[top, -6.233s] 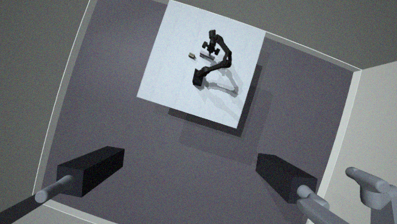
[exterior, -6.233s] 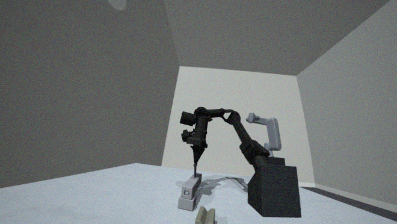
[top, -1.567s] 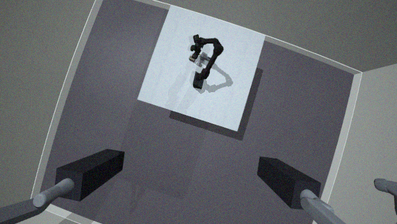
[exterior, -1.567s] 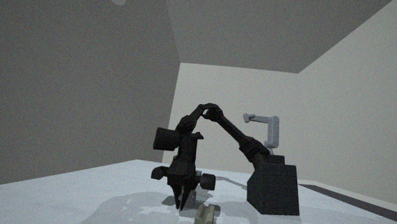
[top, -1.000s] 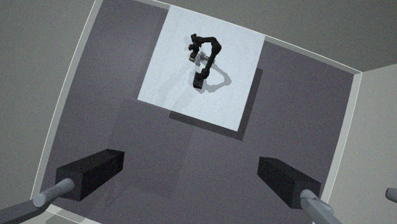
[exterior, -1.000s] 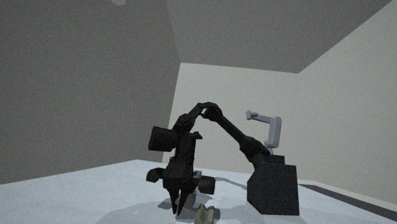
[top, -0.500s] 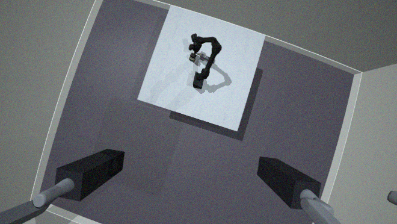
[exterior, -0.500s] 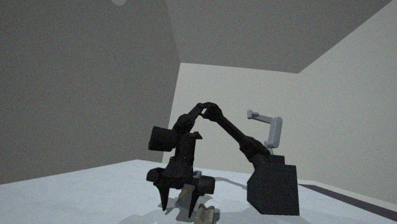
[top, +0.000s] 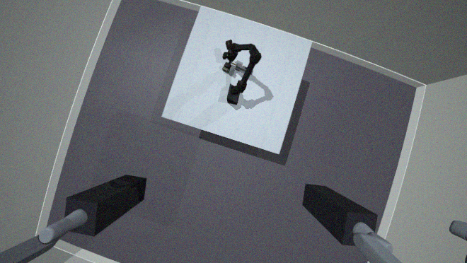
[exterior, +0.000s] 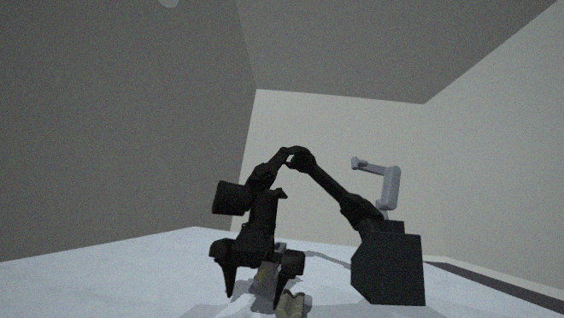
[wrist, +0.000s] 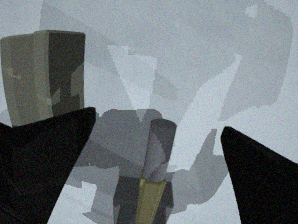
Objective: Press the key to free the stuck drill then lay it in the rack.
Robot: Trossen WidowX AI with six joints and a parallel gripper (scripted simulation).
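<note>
The drill lies 40 mm to the right of my gripper tip, 40 mm above it and 20 mm behind it. Round my gripper tip: dark key: 170 mm to the right, 60 mm behind, 40 mm above; olive rack: 70 mm behind, 40 mm to the left, 10 mm above; long grey block: 140 mm to the right, 50 mm behind, 40 mm above.
</note>
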